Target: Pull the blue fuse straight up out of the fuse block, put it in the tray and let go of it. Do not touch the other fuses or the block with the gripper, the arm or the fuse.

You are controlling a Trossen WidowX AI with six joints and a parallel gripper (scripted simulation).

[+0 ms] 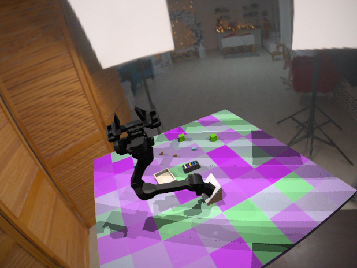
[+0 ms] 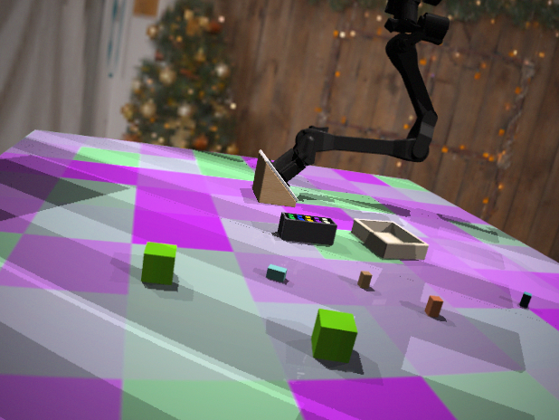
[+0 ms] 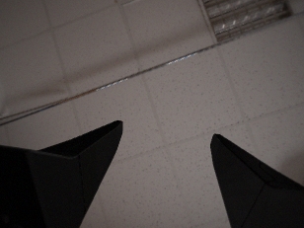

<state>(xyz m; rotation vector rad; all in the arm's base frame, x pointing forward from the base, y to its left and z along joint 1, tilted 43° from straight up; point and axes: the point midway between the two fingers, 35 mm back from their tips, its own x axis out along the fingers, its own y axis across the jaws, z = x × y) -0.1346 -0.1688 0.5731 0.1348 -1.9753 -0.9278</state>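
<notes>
Now: gripper tip 61 cm above the blue fuse, 34 cm short of it and 31 cm to the left of it. Also, from my gripper tip: tray 64 cm below, 35 cm ahead, 12 cm to the right.
</notes>
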